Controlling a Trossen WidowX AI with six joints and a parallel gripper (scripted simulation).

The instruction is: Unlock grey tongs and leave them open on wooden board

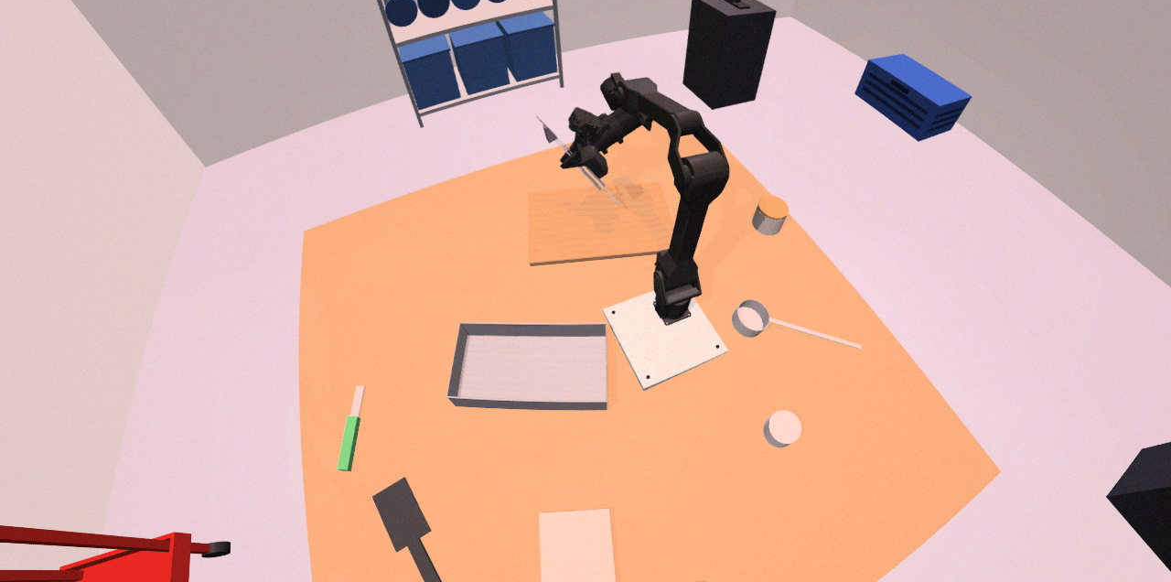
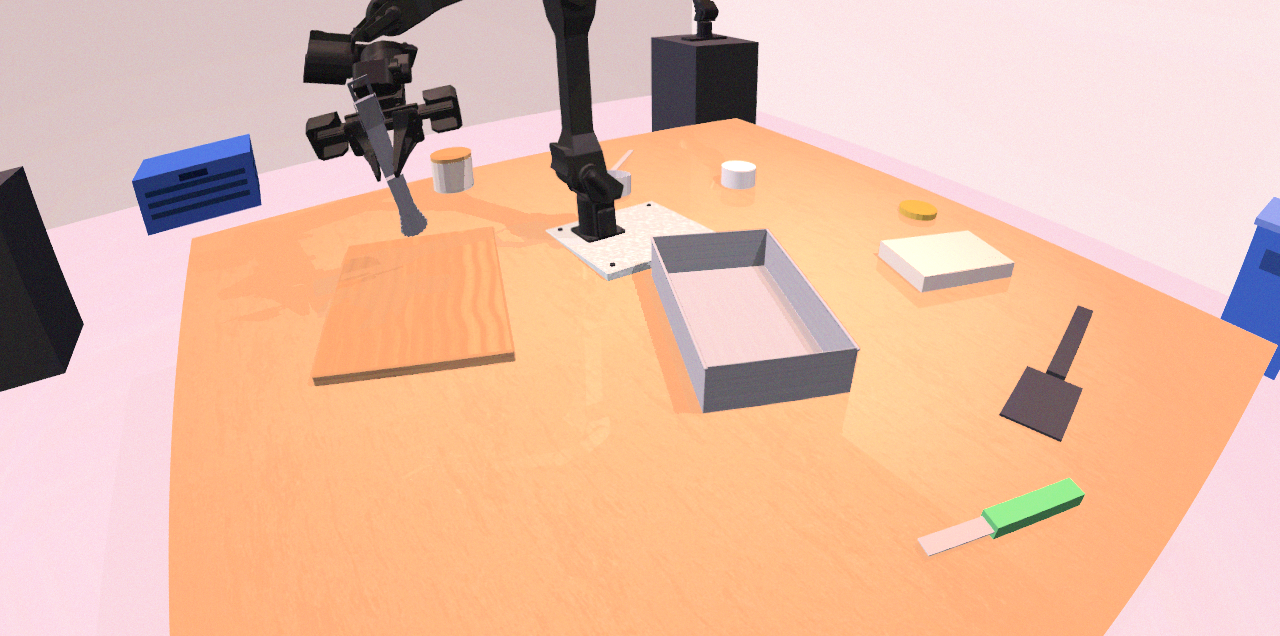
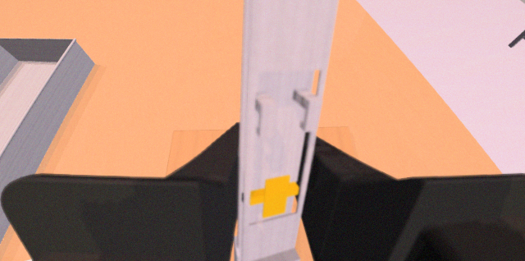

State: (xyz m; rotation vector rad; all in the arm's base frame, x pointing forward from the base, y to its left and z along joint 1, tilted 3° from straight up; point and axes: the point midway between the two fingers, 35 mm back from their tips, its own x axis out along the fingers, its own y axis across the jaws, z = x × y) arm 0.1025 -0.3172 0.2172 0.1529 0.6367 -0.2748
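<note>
The yellow lock piece is 30 mm behind my gripper tip, 20 mm above it and 10 mm to the left of it. Round my gripper tip: grey roasting tin (340 mm to the left, 210 mm ahead, 170 mm below); then green-handled knife (600 mm ahead, 320 mm to the left, 190 mm below); then wooden board (190 mm below, 80 mm behind, 30 mm to the left).
</note>
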